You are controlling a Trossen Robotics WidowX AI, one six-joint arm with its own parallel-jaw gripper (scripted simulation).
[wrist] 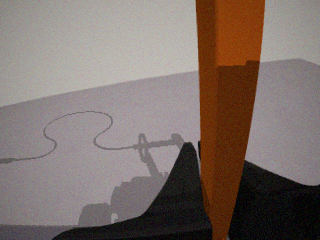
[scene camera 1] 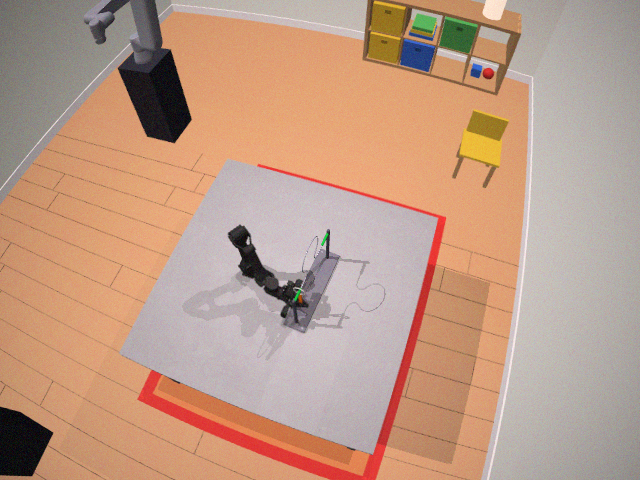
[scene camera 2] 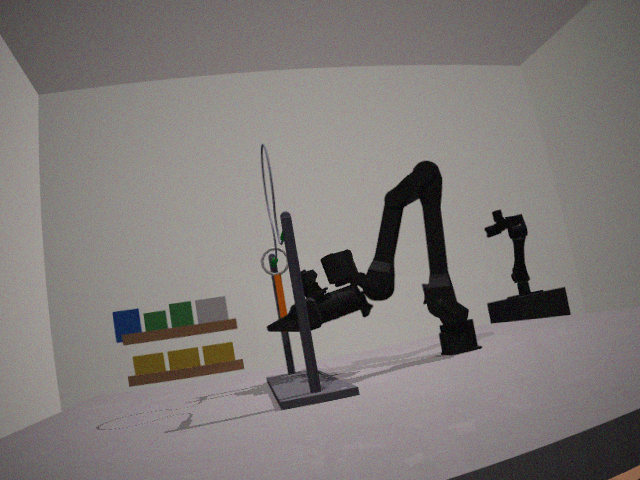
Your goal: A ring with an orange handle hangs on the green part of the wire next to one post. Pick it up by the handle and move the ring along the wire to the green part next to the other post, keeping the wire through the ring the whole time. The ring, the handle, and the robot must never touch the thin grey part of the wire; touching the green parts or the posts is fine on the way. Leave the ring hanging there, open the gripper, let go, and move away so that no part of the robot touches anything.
Labels:
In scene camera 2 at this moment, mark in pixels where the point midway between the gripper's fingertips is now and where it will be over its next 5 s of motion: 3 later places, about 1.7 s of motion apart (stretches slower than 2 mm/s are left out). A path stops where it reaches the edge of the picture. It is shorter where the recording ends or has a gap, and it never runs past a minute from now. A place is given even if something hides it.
The gripper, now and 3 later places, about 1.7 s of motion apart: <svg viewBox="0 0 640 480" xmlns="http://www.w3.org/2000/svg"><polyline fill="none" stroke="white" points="267,329 268,325 300,261 290,175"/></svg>

